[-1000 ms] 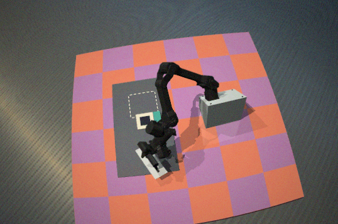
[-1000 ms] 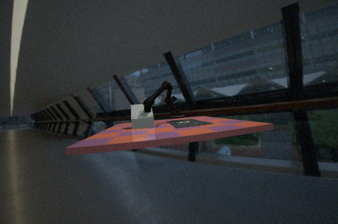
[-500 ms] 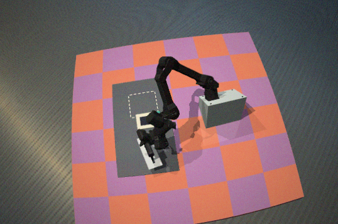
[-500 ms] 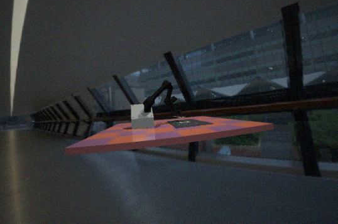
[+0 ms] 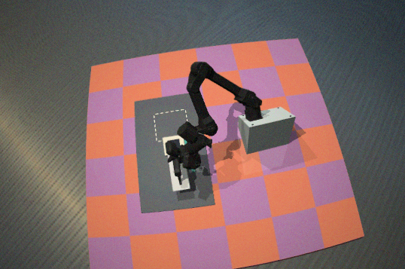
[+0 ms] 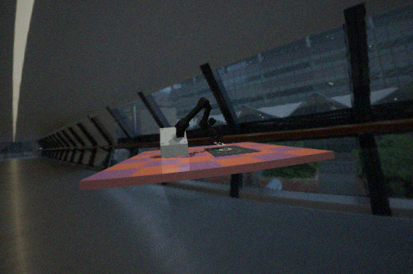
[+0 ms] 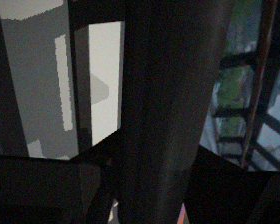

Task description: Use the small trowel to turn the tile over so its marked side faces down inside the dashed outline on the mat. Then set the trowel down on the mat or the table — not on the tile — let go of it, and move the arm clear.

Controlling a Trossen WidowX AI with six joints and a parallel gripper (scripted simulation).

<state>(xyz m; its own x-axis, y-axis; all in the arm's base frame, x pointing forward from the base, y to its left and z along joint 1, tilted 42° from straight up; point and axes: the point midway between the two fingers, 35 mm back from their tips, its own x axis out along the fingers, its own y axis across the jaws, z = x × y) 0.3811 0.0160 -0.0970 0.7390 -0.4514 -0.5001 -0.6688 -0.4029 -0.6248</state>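
The dark mat lies 120 mm to the right of my gripper tip, 110 mm below it and 10 mm behind it. Also, from my gripper tip: cream tile 140 mm to the right, 90 mm below, 30 mm behind; then green trowel 100 mm to the right, 100 mm behind, 90 mm below.
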